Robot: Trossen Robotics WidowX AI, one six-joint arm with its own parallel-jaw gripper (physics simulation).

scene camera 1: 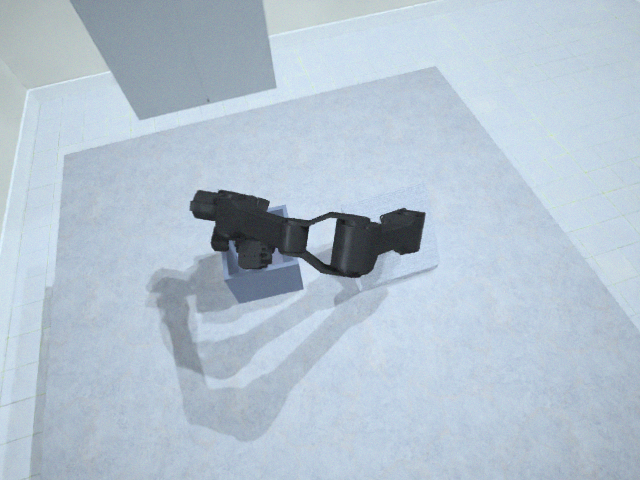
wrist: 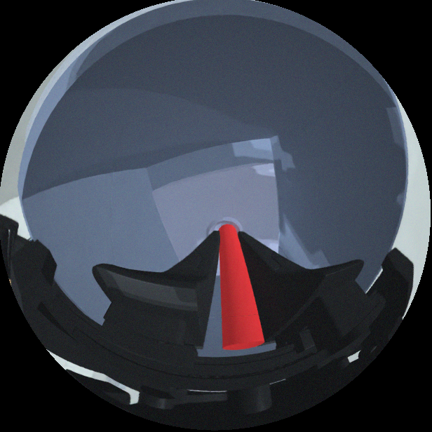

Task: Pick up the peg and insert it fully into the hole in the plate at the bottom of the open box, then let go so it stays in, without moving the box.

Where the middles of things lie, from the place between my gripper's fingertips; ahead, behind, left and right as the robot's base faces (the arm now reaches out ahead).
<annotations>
Right now my hand is 10 mm below the blue-grey box (scene camera 1: 246,286). Also, from my hand: red peg (wrist: 241,329) 30 mm above.
</annotations>
